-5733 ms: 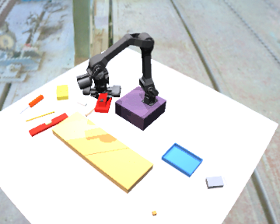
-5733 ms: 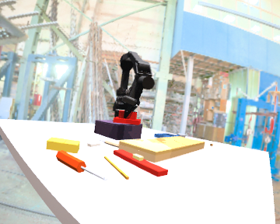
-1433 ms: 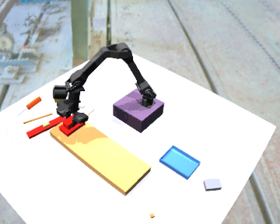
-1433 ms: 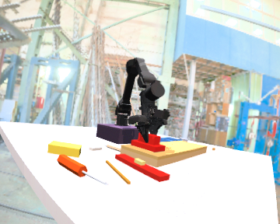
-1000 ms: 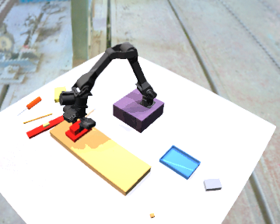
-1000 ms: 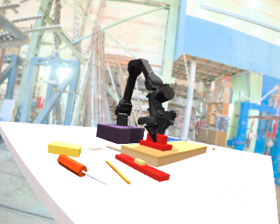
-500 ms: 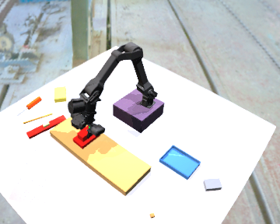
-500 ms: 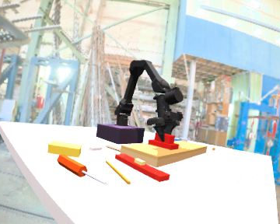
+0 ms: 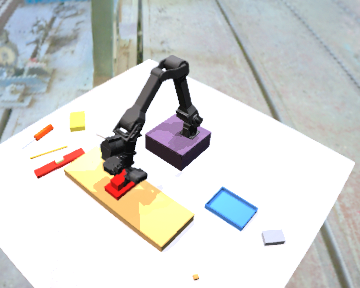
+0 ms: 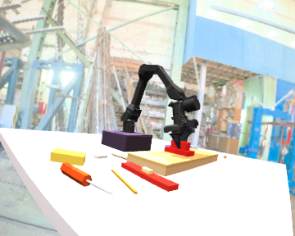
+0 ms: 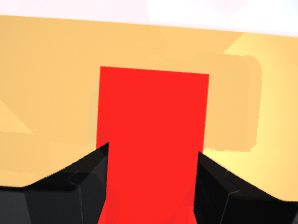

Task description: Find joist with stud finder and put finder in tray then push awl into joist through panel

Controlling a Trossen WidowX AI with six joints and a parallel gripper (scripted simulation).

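Now: gripper tip 20 cm past the blue tray, 37 cm to the right of it and 5 cm above it. Round my gripper tip: tan-handled pointed tool: 21 cm behind, 20 cm to the right, 6 cm below; stud finder: 2 cm behind, 2 cm above; red level: 4 cm ahead, 31 cm to the right, 5 cm below.
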